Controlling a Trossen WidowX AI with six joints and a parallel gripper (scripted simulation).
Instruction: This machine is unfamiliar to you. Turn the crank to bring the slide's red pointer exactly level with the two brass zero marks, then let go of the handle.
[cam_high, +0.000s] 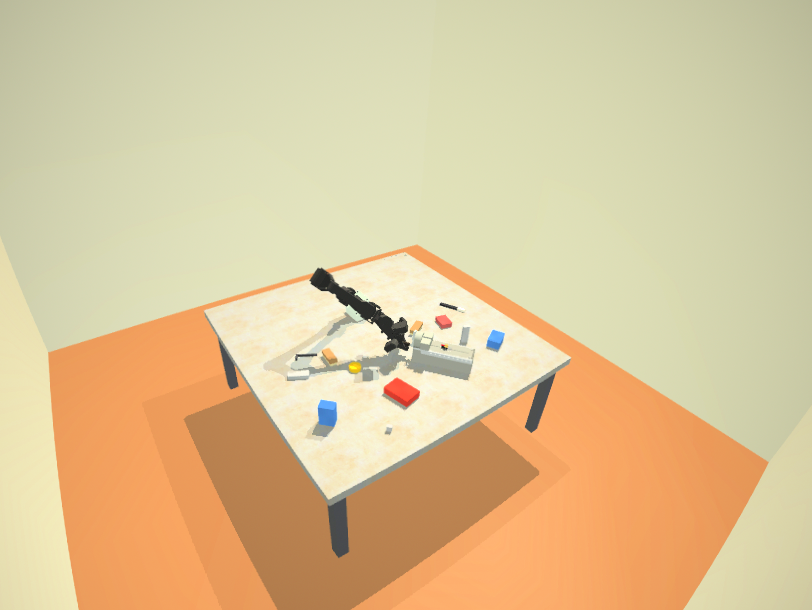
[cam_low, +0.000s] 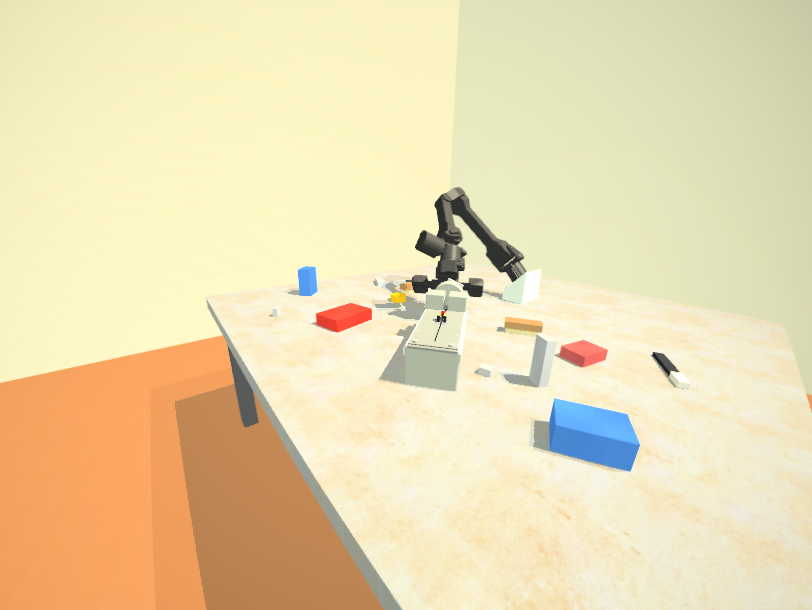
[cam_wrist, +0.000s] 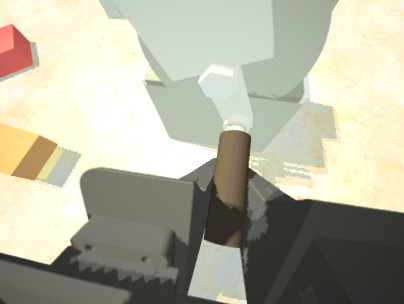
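Now: gripper tip 40 mm below the crank. The rest, counted from my gripper tip: brown crank handle 10 mm behind, 10 mm to the right, 30 mm above; then red pointer 110 mm ahead, 100 mm to the left, 50 mm above; then yellow disc 40 mm behind, 250 mm to the right, 20 mm below.
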